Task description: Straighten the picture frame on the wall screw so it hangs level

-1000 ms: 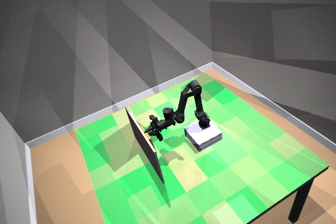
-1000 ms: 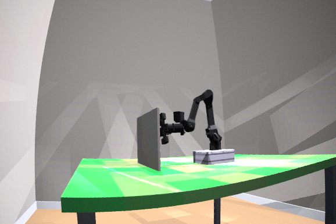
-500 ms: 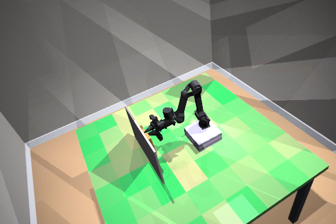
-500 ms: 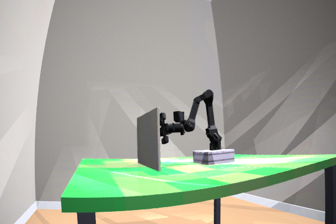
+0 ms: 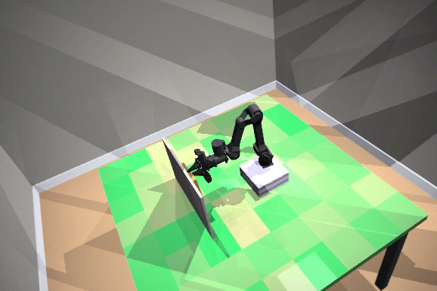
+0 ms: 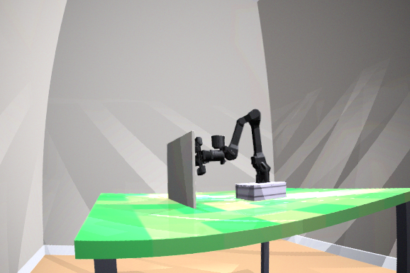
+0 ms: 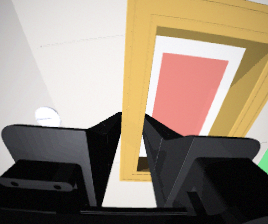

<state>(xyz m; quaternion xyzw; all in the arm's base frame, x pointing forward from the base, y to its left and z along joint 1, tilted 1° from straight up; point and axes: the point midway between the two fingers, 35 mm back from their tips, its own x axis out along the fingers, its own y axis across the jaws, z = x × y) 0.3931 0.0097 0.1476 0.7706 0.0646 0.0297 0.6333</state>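
Now: the picture frame 10 mm to the left of my gripper tip and 50 mm below it. Round my gripper tip: wall panel 20 mm ahead, 10 mm to the left, 70 mm below.
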